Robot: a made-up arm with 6 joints. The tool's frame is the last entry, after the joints.
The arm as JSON. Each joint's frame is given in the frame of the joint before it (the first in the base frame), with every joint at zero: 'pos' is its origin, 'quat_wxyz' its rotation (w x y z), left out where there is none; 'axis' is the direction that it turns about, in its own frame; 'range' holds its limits. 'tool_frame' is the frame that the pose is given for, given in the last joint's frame.
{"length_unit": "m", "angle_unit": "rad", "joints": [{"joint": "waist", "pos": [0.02, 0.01, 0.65], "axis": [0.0, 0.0, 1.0], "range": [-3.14, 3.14]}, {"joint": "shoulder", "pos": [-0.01, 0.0, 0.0], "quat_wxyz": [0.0, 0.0, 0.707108, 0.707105], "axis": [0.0, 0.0, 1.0], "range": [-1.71, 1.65]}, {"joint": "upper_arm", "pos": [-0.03, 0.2, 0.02], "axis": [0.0, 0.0, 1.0], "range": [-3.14, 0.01]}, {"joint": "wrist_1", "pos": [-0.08, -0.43, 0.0], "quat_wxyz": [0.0, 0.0, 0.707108, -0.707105], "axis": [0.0, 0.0, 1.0], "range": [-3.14, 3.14]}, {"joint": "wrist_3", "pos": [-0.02, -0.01, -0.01], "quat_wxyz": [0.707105, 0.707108, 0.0, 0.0], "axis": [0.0, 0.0, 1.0], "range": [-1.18, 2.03]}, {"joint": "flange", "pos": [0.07, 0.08, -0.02], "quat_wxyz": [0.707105, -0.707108, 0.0, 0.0], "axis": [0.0, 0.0, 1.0], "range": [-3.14, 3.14]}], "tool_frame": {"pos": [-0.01, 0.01, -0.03], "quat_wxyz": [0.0, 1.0, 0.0, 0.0]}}
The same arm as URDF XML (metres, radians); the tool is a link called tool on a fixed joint. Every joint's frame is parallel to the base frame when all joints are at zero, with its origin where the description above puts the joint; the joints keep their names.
<robot name="arm">
<joint name="tool_joint" type="fixed"><parent link="link6"/><child link="tool"/><origin xyz="-0.01 -0.01 0.03" rpy="0 0 0"/></joint>
<joint name="flange" type="revolute"><parent link="link5"/><child link="link6"/><origin xyz="0.07 -0.02 -0.08"/><axis xyz="0 0 -1"/><limit lower="-3.14" upper="3.14"/></joint>
<joint name="wrist_3" type="revolute"><parent link="link4"/><child link="link5"/><origin xyz="-0.02 0.01 0.01"/><axis xyz="0 1 0"/><limit lower="-1.18" upper="2.03"/></joint>
<joint name="wrist_1" type="revolute"><parent link="link3"/><child link="link4"/><origin xyz="0.08 0 -0.43"/><axis xyz="0 0 -1"/><limit lower="-3.14" upper="3.14"/></joint>
<joint name="upper_arm" type="revolute"><parent link="link2"/><child link="link3"/><origin xyz="0.03 0.02 0.2"/><axis xyz="0 1 0"/><limit lower="-3.14" upper="0.01"/></joint>
<joint name="shoulder" type="revolute"><parent link="link1"/><child link="link2"/><origin xyz="-0.01 0 0"/><axis xyz="0 1 0"/><limit lower="-1.71" upper="1.65"/></joint>
<joint name="waist" type="revolute"><parent link="base"/><child link="link1"/><origin xyz="0.02 0.01 0.65"/><axis xyz="0 0 1"/><limit lower="-3.14" upper="3.14"/></joint>
<link name="base"/>
<link name="link1"/>
<link name="link2"/>
<link name="link3"/>
<link name="link4"/>
<link name="link5"/>
<link name="link6"/>
<link name="tool"/>
</robot>

